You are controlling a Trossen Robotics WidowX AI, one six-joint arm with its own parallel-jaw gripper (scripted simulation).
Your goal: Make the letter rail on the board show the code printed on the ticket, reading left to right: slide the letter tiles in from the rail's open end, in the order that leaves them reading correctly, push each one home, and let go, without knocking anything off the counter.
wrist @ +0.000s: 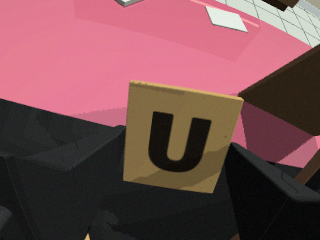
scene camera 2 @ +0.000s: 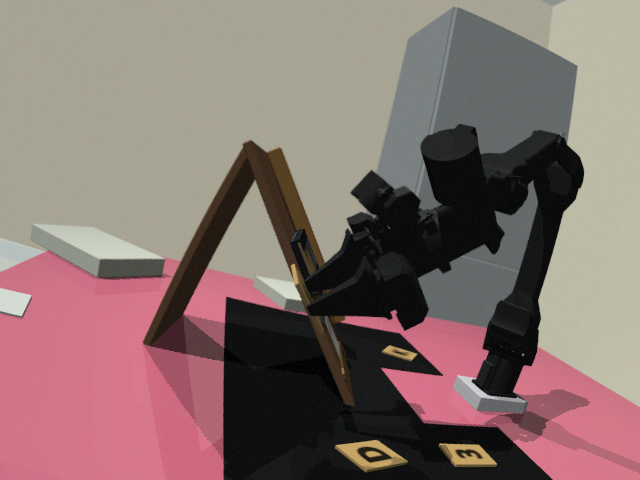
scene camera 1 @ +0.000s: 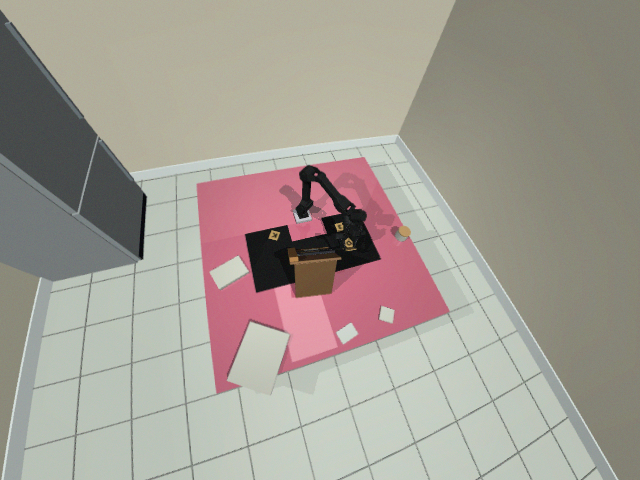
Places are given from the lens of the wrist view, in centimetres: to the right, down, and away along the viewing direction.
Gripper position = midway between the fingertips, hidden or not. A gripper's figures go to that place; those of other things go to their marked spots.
my gripper (wrist: 177,141): 1, 1, 10
black mat (wrist: 124,203): -4, 10, 21
